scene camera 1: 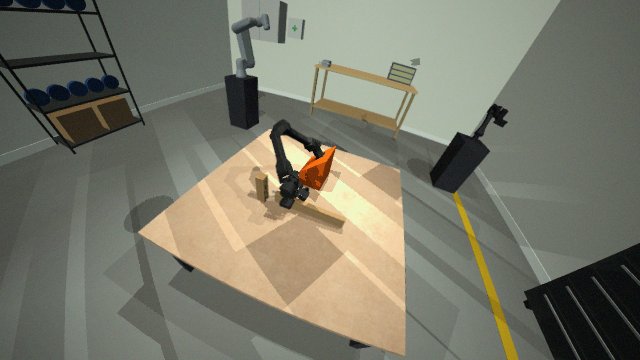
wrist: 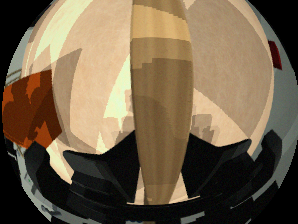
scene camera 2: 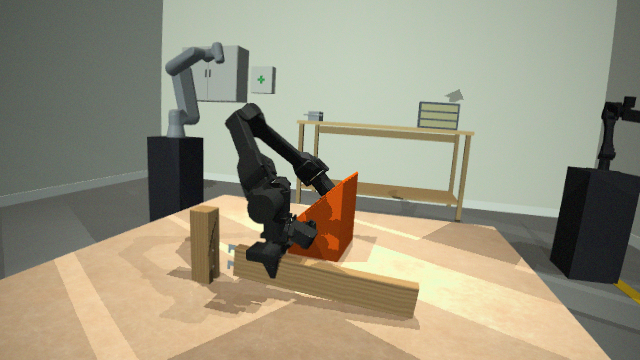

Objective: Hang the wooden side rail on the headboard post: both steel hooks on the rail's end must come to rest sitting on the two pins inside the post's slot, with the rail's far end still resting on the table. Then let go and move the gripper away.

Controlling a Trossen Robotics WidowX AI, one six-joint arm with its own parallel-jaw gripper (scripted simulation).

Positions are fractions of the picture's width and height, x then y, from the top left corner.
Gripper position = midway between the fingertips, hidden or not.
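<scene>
Gripper at (scene camera 2: 0.43,0.77) and (wrist: 0.53,0.57). Wooden side rail at (scene camera 2: 0.59,0.81), (scene camera 1: 0.48,0.58) and (wrist: 0.54,0.30). Wooden headboard post at (scene camera 2: 0.32,0.61).
</scene>
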